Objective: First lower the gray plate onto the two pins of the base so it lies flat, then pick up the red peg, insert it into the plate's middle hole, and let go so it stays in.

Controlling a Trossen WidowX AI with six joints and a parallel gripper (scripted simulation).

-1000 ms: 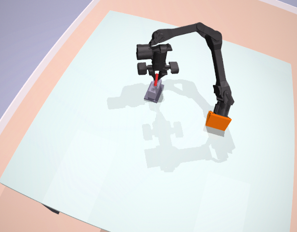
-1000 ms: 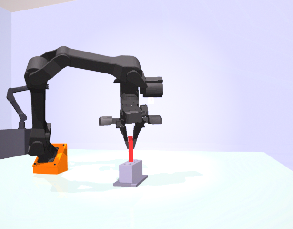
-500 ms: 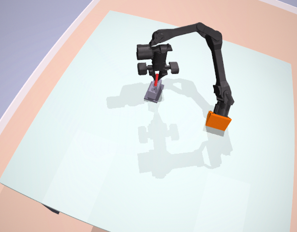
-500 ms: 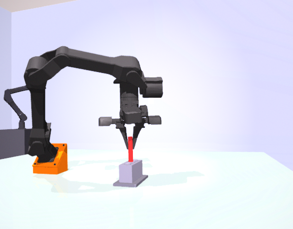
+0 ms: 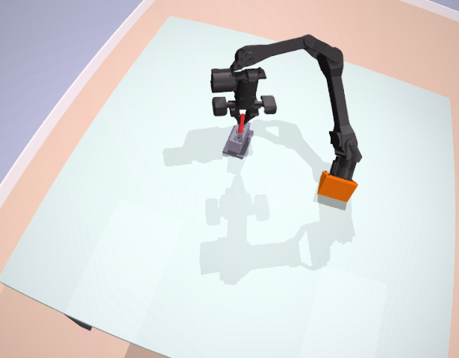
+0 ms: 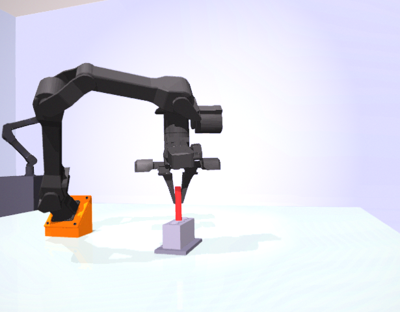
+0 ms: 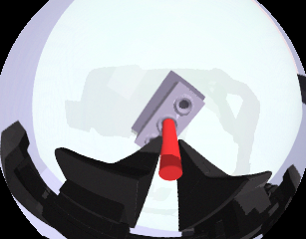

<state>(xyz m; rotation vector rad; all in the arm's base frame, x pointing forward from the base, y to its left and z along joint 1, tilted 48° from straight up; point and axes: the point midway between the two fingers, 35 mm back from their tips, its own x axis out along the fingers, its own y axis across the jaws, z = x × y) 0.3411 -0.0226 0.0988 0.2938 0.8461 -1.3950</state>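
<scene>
The red peg is right at my gripper tip. Round my gripper tip: base (9 cm below); gray plate (5 cm below).
</scene>
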